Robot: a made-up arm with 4 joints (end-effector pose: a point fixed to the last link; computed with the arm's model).
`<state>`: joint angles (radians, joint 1 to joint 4).
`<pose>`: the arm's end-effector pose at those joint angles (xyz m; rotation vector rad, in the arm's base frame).
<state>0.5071 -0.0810 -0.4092 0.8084</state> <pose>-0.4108 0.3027 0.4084 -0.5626 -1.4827 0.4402</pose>
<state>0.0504 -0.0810 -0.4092 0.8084</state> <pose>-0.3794 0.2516 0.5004 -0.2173 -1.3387 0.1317</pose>
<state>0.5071 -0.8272 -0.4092 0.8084</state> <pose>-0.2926 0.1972 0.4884 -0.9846 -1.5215 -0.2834</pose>
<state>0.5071 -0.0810 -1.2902 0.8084</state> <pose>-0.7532 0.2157 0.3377 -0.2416 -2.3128 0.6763</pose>
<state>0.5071 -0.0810 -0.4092 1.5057</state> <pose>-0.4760 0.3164 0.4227 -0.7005 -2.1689 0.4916</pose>
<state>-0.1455 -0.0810 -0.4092 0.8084</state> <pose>-0.3623 0.2186 0.5299 -0.0727 -1.2646 0.0031</pose>
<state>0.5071 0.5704 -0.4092 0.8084</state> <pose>-0.5624 0.3062 0.3721 -0.1540 -1.3262 1.0241</pose>
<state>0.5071 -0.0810 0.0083 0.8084</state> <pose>-0.2461 0.2738 0.3567 -0.6666 -1.0797 0.3247</pose>
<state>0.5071 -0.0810 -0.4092 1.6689</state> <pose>-0.4919 0.3179 0.4195 -0.7294 -2.3308 0.4992</pose>
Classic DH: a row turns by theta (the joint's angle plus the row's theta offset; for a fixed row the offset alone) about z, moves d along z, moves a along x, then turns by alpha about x. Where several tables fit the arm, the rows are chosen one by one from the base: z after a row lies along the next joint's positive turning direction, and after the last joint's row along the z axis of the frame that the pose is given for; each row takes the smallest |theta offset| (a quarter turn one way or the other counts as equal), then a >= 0, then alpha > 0; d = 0 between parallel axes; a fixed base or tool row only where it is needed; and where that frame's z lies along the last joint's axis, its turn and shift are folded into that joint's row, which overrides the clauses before.
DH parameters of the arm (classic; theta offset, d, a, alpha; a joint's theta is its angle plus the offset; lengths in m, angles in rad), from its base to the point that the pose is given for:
base (fixed): -1.1707 0.301 -0.2102 1.4726
joint 1: 0 0.4362 -0.0003 -1.4726
joint 2: 1.3586 -0.1973 -0.0155 -1.777
joint 3: 1.0825 -0.4303 -0.1511 -2.6626
joint 4: 1.1755 -0.6762 0.0832 -1.5045
tool (fixed): 0.3872 -0.0551 0 0

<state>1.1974 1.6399 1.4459 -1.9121</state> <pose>-0.5272 -0.2686 -0.0035 -1.5986 1.3964 -1.9157</pose>
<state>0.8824 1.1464 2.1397 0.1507</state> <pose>-0.3305 -0.3688 -0.0842 -1.9078 1.2701 -0.1997</pose>
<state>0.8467 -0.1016 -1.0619 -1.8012</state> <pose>-0.6064 0.1632 0.1229 -0.4125 0.4488 0.3798</pose>
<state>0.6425 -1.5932 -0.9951 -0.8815</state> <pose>-0.2696 0.1524 0.3861 -0.3351 -0.9301 -0.8466</pose>
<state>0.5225 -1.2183 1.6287 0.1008</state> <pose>-0.2041 -0.3174 -0.0176 0.3738 0.8044 -1.3003</pose>
